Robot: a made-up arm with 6 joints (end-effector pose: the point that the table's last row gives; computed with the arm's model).
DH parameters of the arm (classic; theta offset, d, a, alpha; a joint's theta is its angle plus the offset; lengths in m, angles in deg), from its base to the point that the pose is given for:
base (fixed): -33.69 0 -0.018 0
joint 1: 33.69 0.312 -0.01 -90
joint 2: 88.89 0 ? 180
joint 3: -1.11 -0.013 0.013 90
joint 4: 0 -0.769 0.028 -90
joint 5: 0 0.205 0.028 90
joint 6: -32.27 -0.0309 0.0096 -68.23
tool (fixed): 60.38 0.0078 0 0
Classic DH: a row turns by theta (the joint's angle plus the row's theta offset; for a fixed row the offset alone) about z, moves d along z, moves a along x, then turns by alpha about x.
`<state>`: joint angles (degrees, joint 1 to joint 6).
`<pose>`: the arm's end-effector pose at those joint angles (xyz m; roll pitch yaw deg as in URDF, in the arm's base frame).
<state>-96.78 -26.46 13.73 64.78 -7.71 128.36</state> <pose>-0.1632 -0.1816 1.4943 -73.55 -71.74 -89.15</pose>
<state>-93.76 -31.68 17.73 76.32 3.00 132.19</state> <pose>-0.0989 -0.0193 1.5577 -143.77 -69.60 -22.64</pose>
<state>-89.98 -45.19 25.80 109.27 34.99 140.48</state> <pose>0.0425 0.3914 1.5621 172.66 -23.49 -3.89</pose>
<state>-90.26 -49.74 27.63 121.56 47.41 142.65</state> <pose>0.0943 0.4975 1.5234 168.03 -8.80 -13.05</pose>
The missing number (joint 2, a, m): -0.6191
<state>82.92 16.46 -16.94 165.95 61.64 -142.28</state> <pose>-0.1100 0.8751 0.5082 -73.44 54.59 -83.99</pose>
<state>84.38 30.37 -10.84 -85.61 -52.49 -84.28</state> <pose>-0.0101 0.7400 0.1914 -27.42 -6.42 131.18</pose>
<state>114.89 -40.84 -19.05 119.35 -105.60 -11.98</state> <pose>-0.1574 0.1406 1.2136 84.13 5.55 -28.19</pose>
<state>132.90 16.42 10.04 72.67 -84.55 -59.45</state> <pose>-0.5553 0.7407 0.9820 76.80 44.34 17.31</pose>
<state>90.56 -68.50 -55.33 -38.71 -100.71 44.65</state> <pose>0.1070 0.1725 0.5135 -130.57 68.03 -108.08</pose>
